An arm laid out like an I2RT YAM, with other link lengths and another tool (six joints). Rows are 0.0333 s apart.
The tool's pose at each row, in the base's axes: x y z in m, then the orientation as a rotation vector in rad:
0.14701, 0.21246, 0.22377, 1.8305, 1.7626, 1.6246
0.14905, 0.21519, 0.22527, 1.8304, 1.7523, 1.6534
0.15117, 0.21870, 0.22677, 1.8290, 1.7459, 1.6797
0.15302, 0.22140, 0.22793, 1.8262, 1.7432, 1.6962
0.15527, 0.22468, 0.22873, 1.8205, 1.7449, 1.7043
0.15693, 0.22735, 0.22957, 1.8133, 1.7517, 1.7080
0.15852, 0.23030, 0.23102, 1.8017, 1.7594, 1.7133
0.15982, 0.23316, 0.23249, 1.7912, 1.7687, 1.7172
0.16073, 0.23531, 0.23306, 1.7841, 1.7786, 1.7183
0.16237, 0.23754, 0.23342, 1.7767, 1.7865, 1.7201
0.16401, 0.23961, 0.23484, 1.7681, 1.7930, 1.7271
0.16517, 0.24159, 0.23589, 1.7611, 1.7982, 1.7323
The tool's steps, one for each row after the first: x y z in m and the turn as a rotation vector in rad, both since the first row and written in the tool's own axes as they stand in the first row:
0.00245, 0.00151, 0.00236, -0.0092, 0.0165, 0.0102
0.00549, 0.00282, 0.00521, -0.0158, 0.0327, 0.0184
0.00777, 0.00398, 0.00756, -0.0197, 0.0435, 0.0222
0.01019, 0.00496, 0.01066, -0.0212, 0.0499, 0.0207
0.01231, 0.00578, 0.01299, -0.0195, 0.0551, 0.0163
0.01503, 0.00689, 0.01517, -0.0189, 0.0619, 0.0093
0.01775, 0.00786, 0.01708, -0.0168, 0.0683, 0.0024
0.01951, 0.00818, 0.01868, -0.0127, 0.0729, -0.0030
0.02102, 0.00878, 0.02095, -0.0101, 0.0772, -0.0082
0.02302, 0.01018, 0.02269, -0.0092, 0.0848, -0.0123
0.02486, 0.01105, 0.02419, -0.0085, 0.0906, -0.0158

